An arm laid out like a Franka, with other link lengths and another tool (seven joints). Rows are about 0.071 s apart.
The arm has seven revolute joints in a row. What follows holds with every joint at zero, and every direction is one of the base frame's.
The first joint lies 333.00 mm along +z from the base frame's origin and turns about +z.
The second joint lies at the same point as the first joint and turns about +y.
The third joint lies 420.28 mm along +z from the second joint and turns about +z.
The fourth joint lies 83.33 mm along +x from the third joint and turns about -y.
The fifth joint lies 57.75 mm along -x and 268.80 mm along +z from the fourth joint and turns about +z.
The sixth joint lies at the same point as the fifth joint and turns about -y.
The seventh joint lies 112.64 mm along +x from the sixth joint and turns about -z.
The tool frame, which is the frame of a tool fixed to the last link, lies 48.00 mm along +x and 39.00 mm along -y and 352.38 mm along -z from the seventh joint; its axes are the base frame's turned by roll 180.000, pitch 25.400 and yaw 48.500 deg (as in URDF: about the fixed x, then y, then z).
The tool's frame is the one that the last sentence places.
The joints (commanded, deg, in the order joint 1, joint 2, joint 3, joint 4, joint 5, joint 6, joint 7), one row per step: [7.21 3.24 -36.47 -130.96 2.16 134.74 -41.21]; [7.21 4.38 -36.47 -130.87 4.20 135.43 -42.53]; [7.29 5.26 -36.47 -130.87 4.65 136.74 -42.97]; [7.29 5.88 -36.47 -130.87 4.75 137.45 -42.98]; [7.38 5.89 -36.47 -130.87 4.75 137.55 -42.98]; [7.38 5.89 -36.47 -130.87 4.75 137.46 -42.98]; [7.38 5.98 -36.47 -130.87 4.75 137.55 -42.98]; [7.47 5.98 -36.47 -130.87 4.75 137.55 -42.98]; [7.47 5.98 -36.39 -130.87 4.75 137.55 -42.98]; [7.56 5.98 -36.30 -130.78 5.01 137.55 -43.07]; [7.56 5.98 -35.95 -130.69 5.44 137.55 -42.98]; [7.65 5.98 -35.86 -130.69 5.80 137.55 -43.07]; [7.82 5.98 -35.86 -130.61 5.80 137.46 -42.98]
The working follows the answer.
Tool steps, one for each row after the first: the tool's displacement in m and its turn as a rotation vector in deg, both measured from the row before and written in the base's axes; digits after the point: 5 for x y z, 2 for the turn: [0.00579 0.00228 -0.00550 0.68 -0.29 -0.09]; [0.00655 -0.00258 -0.00238 -0.55 -0.40 0.20]; [0.00283 -0.00225 -0.00238 -0.40 -0.02 -0.06]; [0.00089 0.00041 0.00025 -0.05 -0.07 0.09]; [-0.00046 0.00029 -0.00029 0.05 0.08 0.00]; [0.00033 -0.00031 -0.00039 -0.06 0.01 0.00]; [0.00039 0.00074 0.00000 0.00 0.00 0.09]; [0.00035 0.00067 -0.00005 0.01 0.00 0.08]; [0.00181 0.00165 0.00061 0.12 -0.17 0.09]; [0.00261 0.00320 0.00048 0.25 -0.24 -0.04]; [0.00119 0.00216 -0.00003 0.22 -0.13 0.01]; [0.00084 0.00133 0.00029 0.01 0.00 0.09]
Tool pose at each row, in the base's axes (x y z in m, rotation vector in deg; rounded; the steps above come from the unrounded poses): [0.45490 -0.24921 0.25684 142.34 80.10 -31.65]; [0.46069 -0.24693 0.25134 142.93 80.31 -30.90]; [0.46723 -0.24951 0.24896 142.31 80.06 -30.64]; [0.47006 -0.25176 0.24658 142.05 79.74 -30.85]; [0.47095 -0.25135 0.24683 141.92 79.78 -30.77]; [0.47049 -0.25106 0.24654 141.97 79.84 -30.84]; [0.47081 -0.25136 0.24615 141.92 79.81 -30.89]; [0.47121 -0.25062 0.24615 141.85 79.91 -30.87]; [0.47155 -0.24996 0.24610 141.79 80.01 -30.85]; [0.47336 -0.24830 0.24672 141.79 80.12 -30.54]; [0.47597 -0.24511 0.24720 142.01 80.14 -30.10]; [0.47716 -0.24294 0.24717 142.16 80.24 -29.80]; [0.47800 -0.24161 0.24746 142.10 80.35 -29.78]

